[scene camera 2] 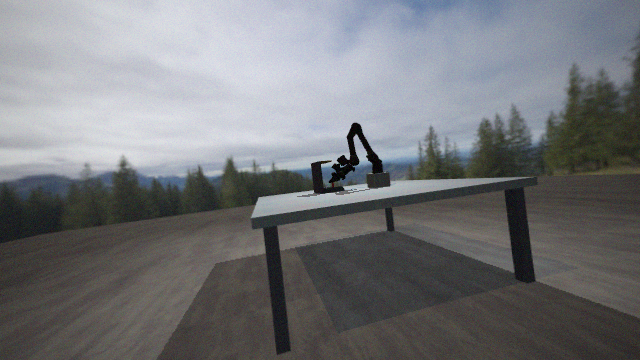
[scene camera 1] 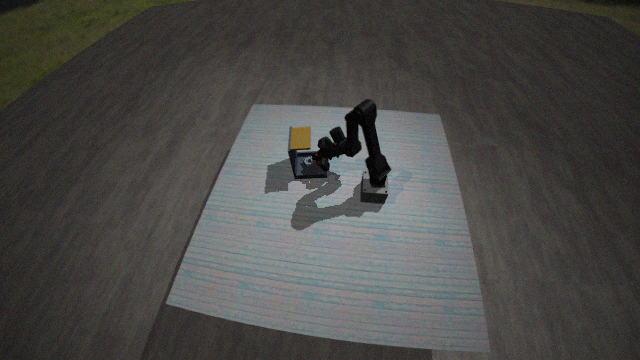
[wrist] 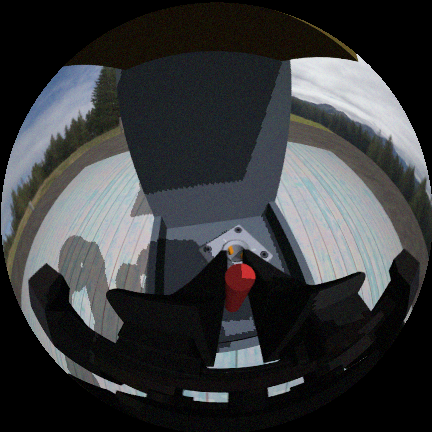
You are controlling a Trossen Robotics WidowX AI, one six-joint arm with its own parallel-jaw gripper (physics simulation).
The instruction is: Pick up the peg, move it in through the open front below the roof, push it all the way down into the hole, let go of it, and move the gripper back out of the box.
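Frame: origin at the arm's base, x back, y right, z up, level; millimetres.
Seen in the pictures: gripper, fingertip midpoint: [scene camera 2: 329, 182] [scene camera 1: 312, 157] [wrist: 234, 255]; arm's base at its link origin: [scene camera 2: 378, 172] [scene camera 1: 377, 181].
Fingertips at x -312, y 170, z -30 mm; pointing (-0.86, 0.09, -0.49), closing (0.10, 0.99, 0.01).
Observation:
Pixels of each thing's middle, then the offset from my fingertips to it.
- red peg at the middle of its body: [wrist: 234, 295] [scene camera 2: 332, 183] dz -13, dx +26, dy -3 mm
- pale square socket plate at the middle of its body: [wrist: 234, 258] [scene camera 1: 309, 162] dz -44, dx -20, dy +6 mm
My gripper [scene camera 1: 318, 159] [scene camera 2: 333, 182] [wrist: 234, 255] is shut on the red peg [scene camera 1: 316, 156] [scene camera 2: 333, 185] [wrist: 240, 285], inside the open front of the dark box, above its floor. In the wrist view the peg stands on the near side of the socket, its top toward the camera; its lower end lies away from the hole. The pale square socket plate [scene camera 1: 308, 160] [wrist: 238, 236] with corner screws sits on the box floor, and its round hole [wrist: 233, 251] shows orange inside. The fingertips partly cover the plate. How high the peg's lower end is above the floor is unclear.
The yellow roof [scene camera 1: 301, 138] [scene camera 2: 325, 162] [wrist: 215, 30] overhangs from the tall dark back wall [scene camera 2: 317, 178] [wrist: 200, 130]. Low side walls [wrist: 160, 255] flank the floor. The arm's base [scene camera 1: 374, 192] [scene camera 2: 378, 180] stands right of the box on the table [scene camera 1: 350, 280] [scene camera 2: 400, 198].

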